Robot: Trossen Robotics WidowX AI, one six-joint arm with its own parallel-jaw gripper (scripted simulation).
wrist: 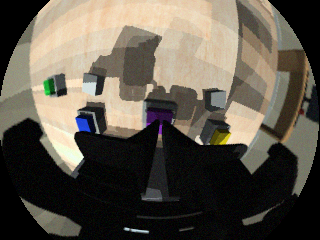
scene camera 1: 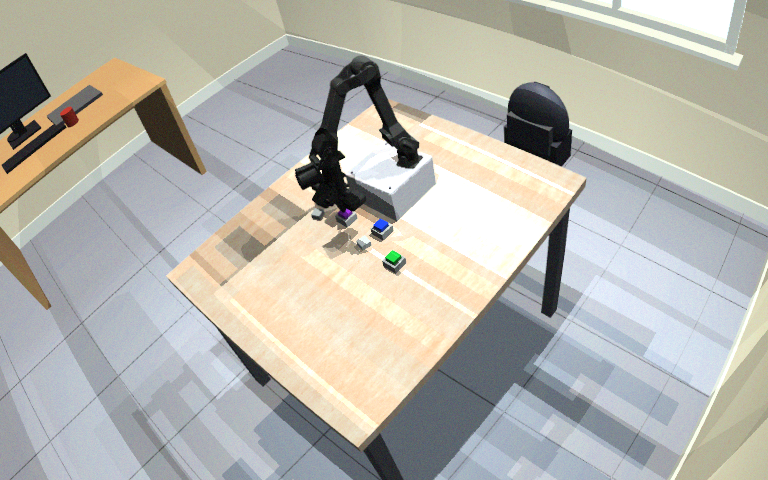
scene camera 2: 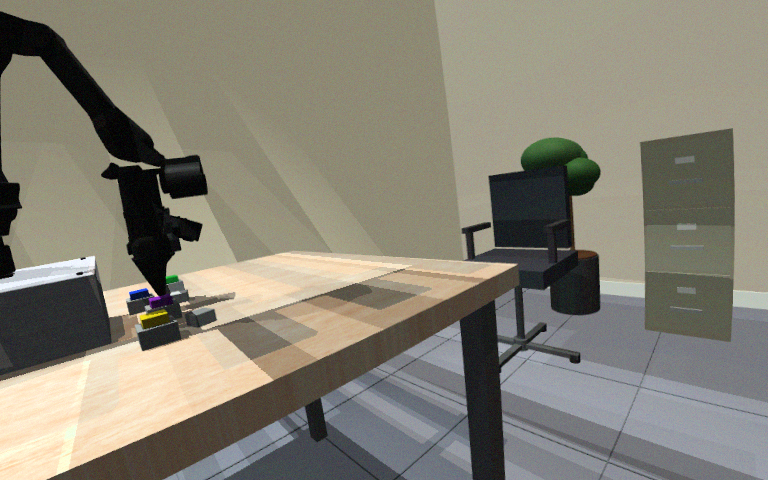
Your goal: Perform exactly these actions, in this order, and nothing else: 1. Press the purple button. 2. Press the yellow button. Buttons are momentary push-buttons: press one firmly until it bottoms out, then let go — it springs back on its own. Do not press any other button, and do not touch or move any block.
Labels:
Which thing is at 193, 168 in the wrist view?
The gripper.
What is the gripper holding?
Nothing.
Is the gripper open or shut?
Shut.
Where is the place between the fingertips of the gripper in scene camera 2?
161, 295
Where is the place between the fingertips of the gripper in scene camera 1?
343, 211

